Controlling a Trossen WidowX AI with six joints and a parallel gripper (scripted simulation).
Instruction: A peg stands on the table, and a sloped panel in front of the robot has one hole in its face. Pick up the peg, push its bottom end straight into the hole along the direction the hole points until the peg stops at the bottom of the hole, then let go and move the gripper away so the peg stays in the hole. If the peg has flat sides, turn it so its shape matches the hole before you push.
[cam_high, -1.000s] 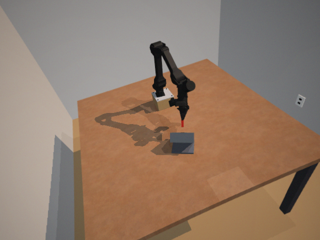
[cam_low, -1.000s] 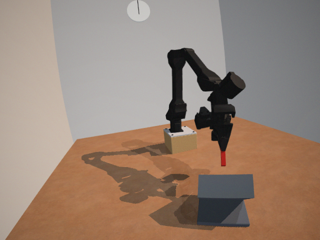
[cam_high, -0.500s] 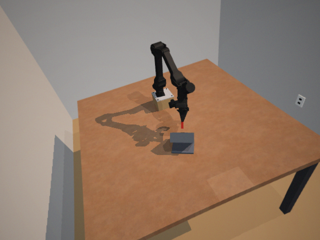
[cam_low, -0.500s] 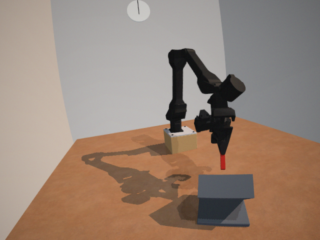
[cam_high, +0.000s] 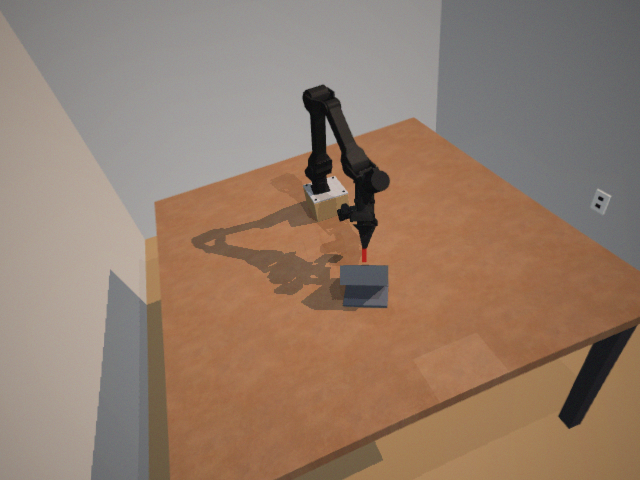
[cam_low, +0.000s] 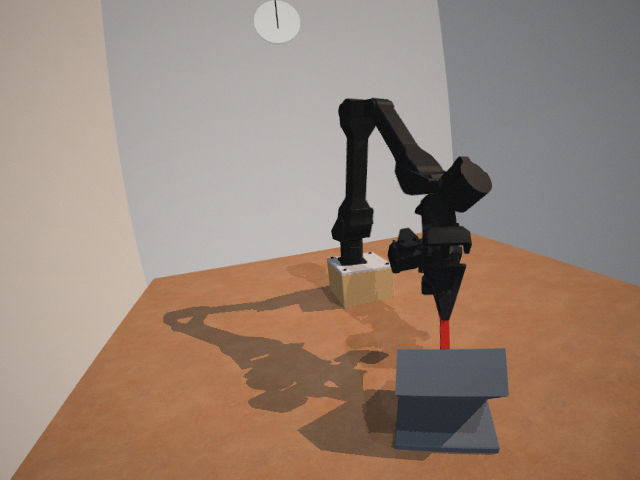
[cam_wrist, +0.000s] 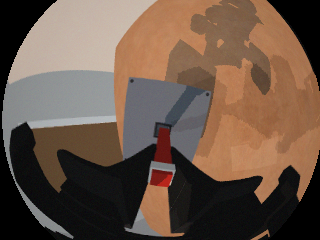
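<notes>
My gripper tip is now 10 mm past the red peg and 10 mm below it. The rest, counted from my gripper tip: grey sloped panel (50 mm ahead, 20 mm to the right, 50 mm below).
</notes>
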